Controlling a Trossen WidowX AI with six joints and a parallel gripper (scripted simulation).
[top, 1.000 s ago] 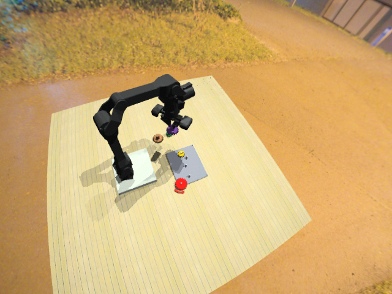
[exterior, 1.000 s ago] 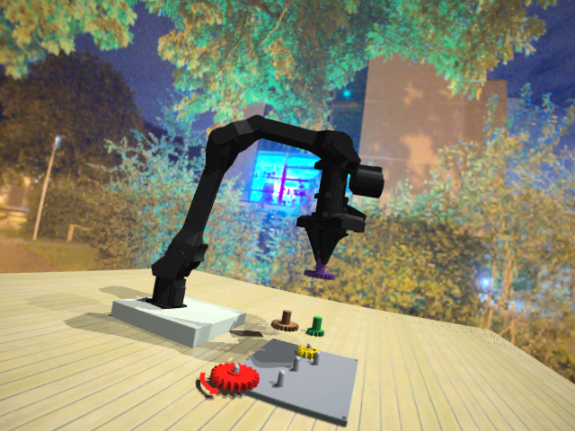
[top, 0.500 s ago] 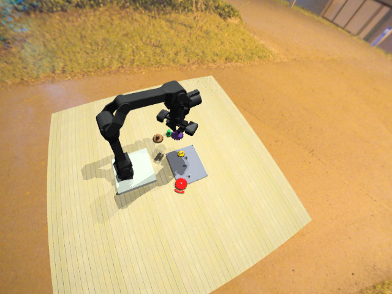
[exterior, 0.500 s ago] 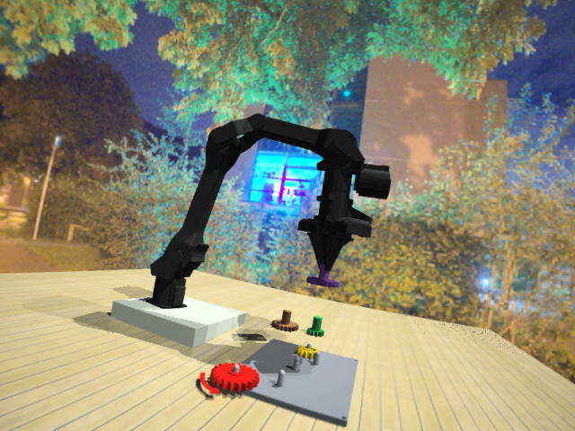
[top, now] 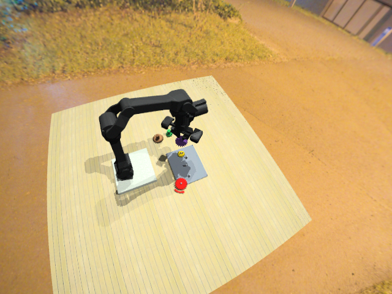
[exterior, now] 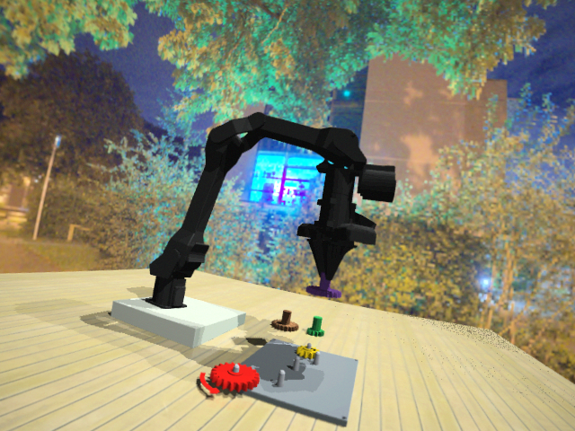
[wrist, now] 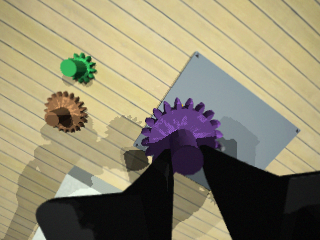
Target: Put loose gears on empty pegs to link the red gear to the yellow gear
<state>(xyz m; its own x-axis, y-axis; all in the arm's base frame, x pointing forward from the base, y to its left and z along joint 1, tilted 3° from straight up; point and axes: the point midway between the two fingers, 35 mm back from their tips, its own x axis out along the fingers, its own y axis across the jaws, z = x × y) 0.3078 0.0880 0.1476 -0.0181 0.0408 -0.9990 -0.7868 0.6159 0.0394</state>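
Right now my gripper tip is 130 mm above the brown gear, 120 mm past it and 110 mm to the right of it. Also, from my gripper tip: yellow gear (130 mm below, 20 mm to the right); then purple gear (10 mm below); then green gear (130 mm to the left, 130 mm below, 50 mm behind).
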